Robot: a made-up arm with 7 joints. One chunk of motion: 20 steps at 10 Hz.
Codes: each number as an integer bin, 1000 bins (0 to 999) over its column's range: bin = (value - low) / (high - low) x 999, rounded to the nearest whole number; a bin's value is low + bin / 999 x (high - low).
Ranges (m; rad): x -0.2..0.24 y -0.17..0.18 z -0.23..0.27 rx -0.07..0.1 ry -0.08..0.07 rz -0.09..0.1
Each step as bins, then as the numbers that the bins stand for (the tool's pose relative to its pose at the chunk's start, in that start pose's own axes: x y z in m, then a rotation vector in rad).
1 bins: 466 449 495 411 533 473
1 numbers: 0.0052 -0.0127 0.0177 -0.0001 0.0000 0.0000
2 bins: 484 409 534 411 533 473
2 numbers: 0.0132 -0.0267 0.0373 -0.0001 0.0000 0.0000
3 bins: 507 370 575 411 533 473
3 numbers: 0.0233 -0.0404 0.0578 -0.0001 0.0000 0.0000
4 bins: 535 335 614 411 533 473
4 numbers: 0.0356 -0.0526 0.0773 -0.0001 0.0000 0.0000
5 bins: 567 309 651 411 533 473
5 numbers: 0.0497 -0.0617 0.0958 -0.0001 0.0000 0.0000
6 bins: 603 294 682 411 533 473
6 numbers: 0.0656 -0.0670 0.1113 -0.0001 0.0000 0.0000
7 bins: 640 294 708 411 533 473
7 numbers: 0.0819 -0.0670 0.1244 -0.0001 0.0000 0.0000
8 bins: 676 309 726 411 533 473
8 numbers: 0.0977 -0.0617 0.1334 -0.0001 0.0000 0.0000
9 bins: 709 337 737 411 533 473
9 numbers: 0.1123 -0.0519 0.1389 -0.0001 0.0000 0.0000
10 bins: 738 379 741 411 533 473
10 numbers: 0.1250 -0.0372 0.1409 -0.0001 0.0000 0.0000
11 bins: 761 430 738 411 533 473
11 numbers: 0.1352 -0.0193 0.1394 -0.0001 0.0000 0.0000
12 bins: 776 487 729 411 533 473
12 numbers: 0.1418 0.0006 0.1349 -0.0001 0.0000 0.0000
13 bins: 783 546 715 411 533 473
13 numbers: 0.1449 0.0213 0.1279 -0.0001 0.0000 0.0000
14 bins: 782 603 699 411 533 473
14 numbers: 0.1444 0.0413 0.1198 -0.0001 0.0000 0.0000
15 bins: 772 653 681 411 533 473
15 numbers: 0.1400 0.0588 0.1108 -0.0001 0.0000 0.0000
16 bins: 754 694 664 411 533 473
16 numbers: 0.1321 0.0731 0.1023 -0.0001 0.0000 0.0000
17 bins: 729 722 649 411 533 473
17 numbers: 0.1211 0.0830 0.0948 -0.0001 0.0000 0.0000
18 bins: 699 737 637 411 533 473
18 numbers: 0.1079 0.0882 0.0888 -0.0001 0.0000 0.0000
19 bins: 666 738 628 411 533 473
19 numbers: 0.0933 0.0886 0.0843 -0.0001 0.0000 0.0000
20 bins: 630 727 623 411 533 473
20 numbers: 0.0775 0.0847 0.0818 -0.0001 0.0000 0.0000
